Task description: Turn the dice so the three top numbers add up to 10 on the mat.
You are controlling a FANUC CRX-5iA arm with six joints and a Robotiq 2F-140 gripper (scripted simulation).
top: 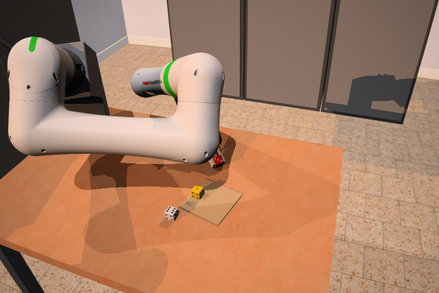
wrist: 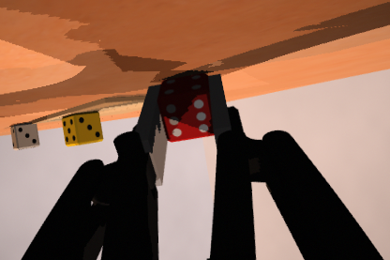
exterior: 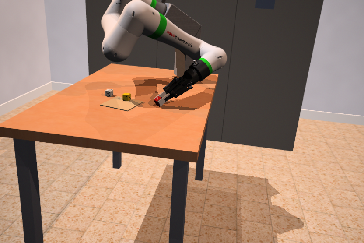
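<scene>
The red die is 10 mm ahead of my hand, 10 mm to the right of it and 10 mm below it. Round my hand: white die: 70 mm behind, 260 mm to the right, 10 mm below; then yellow die: 20 mm behind, 170 mm to the right, 10 mm below; then tan mat: 30 mm ahead, 180 mm to the right, 30 mm below.
</scene>
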